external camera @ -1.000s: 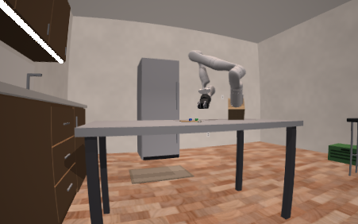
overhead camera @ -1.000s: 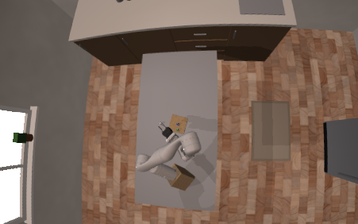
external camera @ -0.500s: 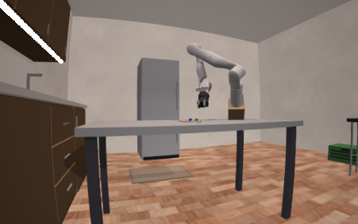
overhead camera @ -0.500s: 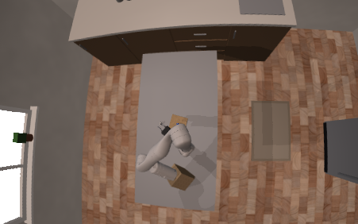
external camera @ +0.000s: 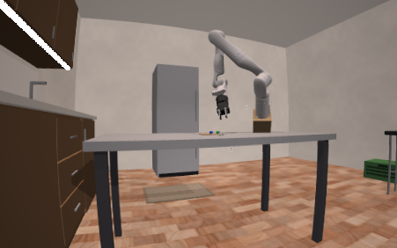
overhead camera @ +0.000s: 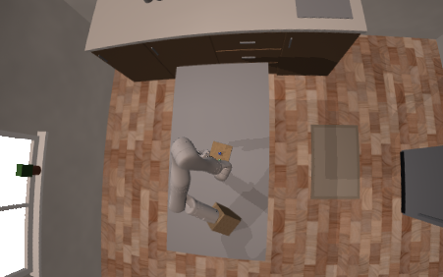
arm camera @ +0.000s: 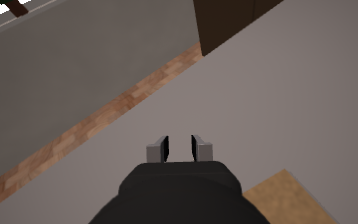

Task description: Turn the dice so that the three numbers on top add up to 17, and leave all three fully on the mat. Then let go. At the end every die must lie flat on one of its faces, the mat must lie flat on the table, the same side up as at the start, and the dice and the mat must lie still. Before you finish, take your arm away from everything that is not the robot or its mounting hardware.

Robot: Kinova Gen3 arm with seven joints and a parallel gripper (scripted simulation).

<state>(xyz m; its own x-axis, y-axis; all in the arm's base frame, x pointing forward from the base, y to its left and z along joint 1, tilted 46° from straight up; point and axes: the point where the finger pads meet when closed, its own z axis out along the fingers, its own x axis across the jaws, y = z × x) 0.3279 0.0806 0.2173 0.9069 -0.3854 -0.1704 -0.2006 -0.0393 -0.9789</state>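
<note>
The white die is 110 mm below my hand, 20 mm to the left of it and 20 mm ahead of it. Round my hand: tan mat: 120 mm to the right, 110 mm below, 50 mm ahead; then blue die: 120 mm to the right, 100 mm below, 50 mm ahead; then green die: 130 mm to the right, 100 mm below.
</note>
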